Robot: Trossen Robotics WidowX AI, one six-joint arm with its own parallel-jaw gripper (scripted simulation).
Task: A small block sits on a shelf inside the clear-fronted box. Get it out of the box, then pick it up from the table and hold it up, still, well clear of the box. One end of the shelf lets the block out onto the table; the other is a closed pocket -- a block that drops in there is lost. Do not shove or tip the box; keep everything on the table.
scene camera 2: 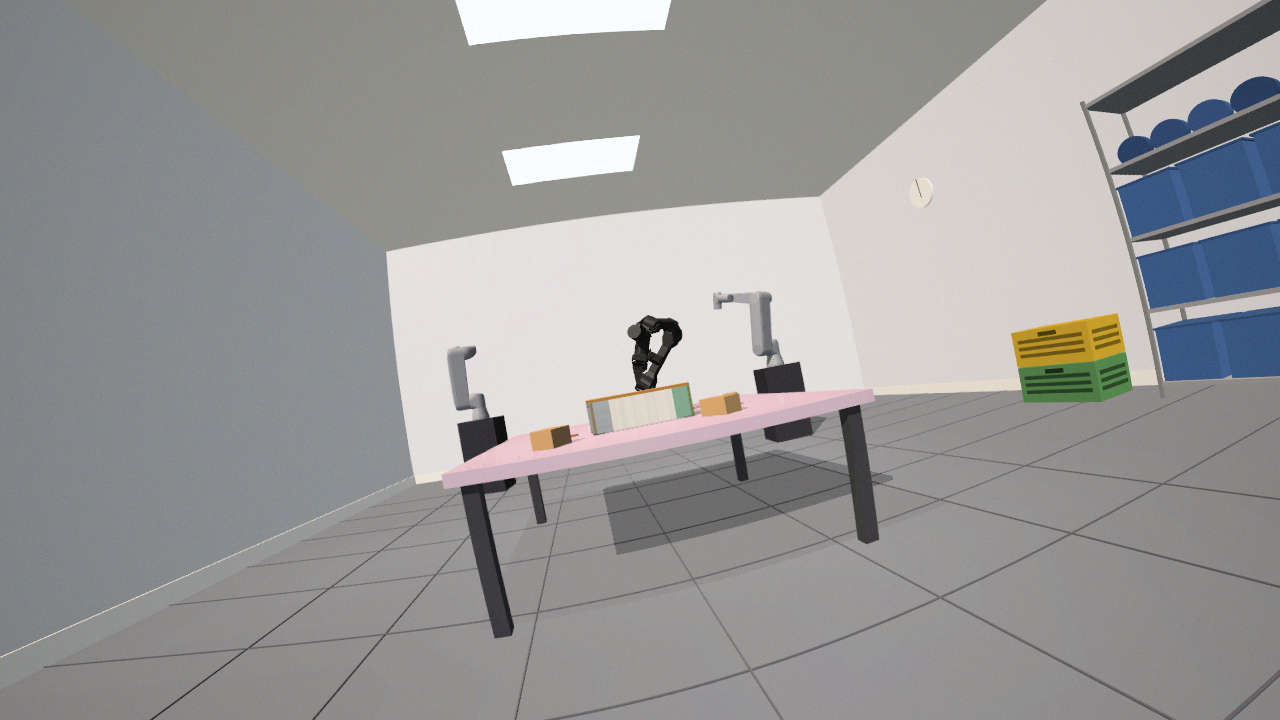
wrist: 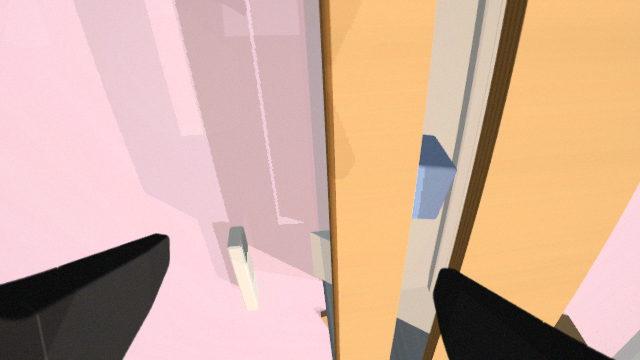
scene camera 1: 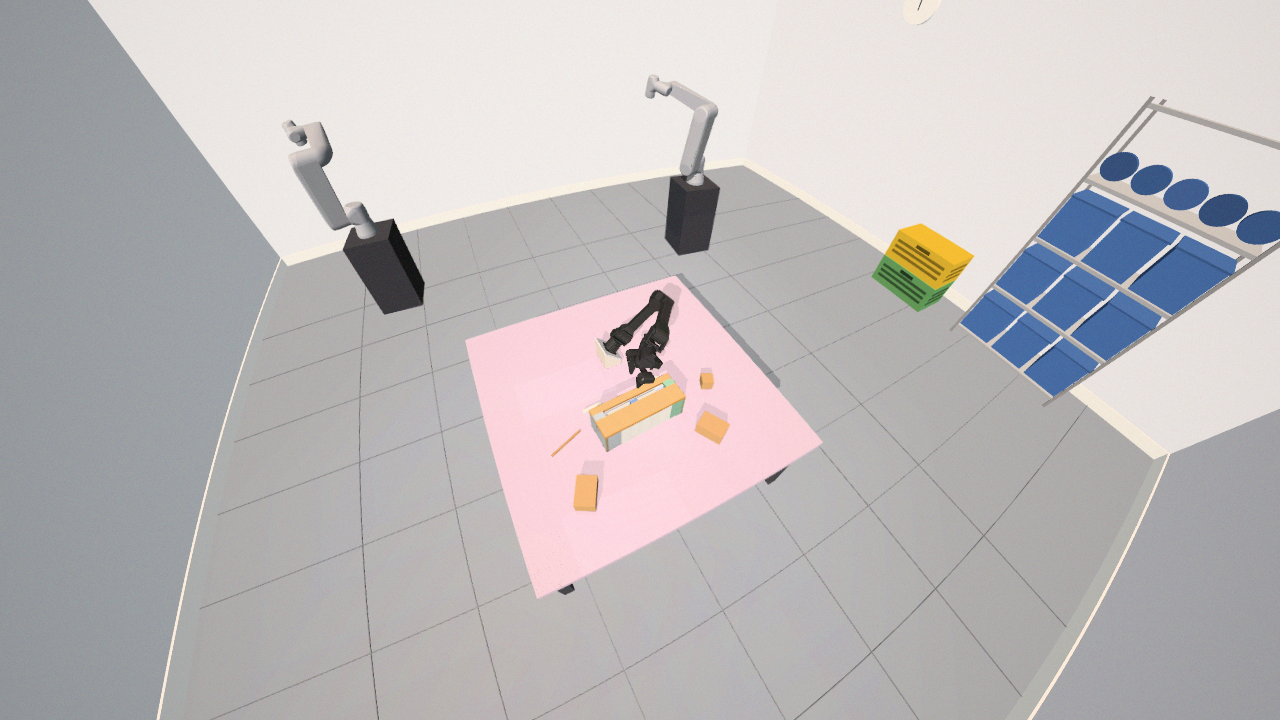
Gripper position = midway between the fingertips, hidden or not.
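An orange-topped box (scene camera 1: 658,402) is visible. Scene camera 2 also shows the orange-topped box (scene camera 2: 619,412), as does the wrist view: the orange-topped box (wrist: 530,109). The gripper (wrist: 305,267) is visible too.
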